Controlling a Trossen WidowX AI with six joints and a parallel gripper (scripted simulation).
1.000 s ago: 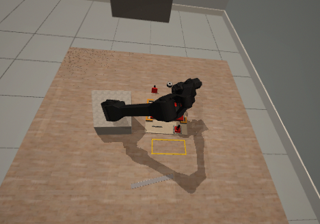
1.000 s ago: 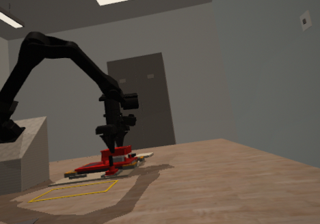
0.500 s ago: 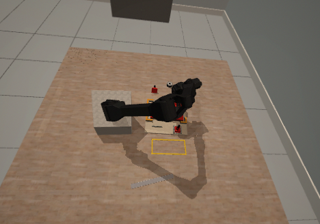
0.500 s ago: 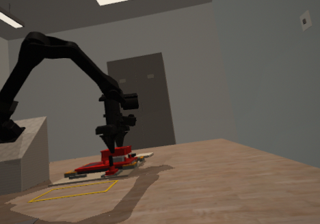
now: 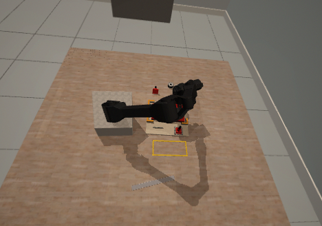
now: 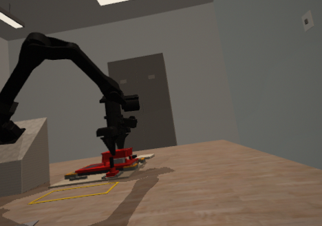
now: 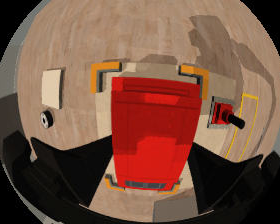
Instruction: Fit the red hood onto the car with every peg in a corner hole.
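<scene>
The grey engine block is 3 cm below my gripper tip. Also, from my gripper tip: cream tile: 6 cm ahead, 20 cm to the left, 5 cm below; then pale base plate: 4 cm behind, 1 cm to the right, 5 cm below; then red hood: right at my gripper tip.
</scene>
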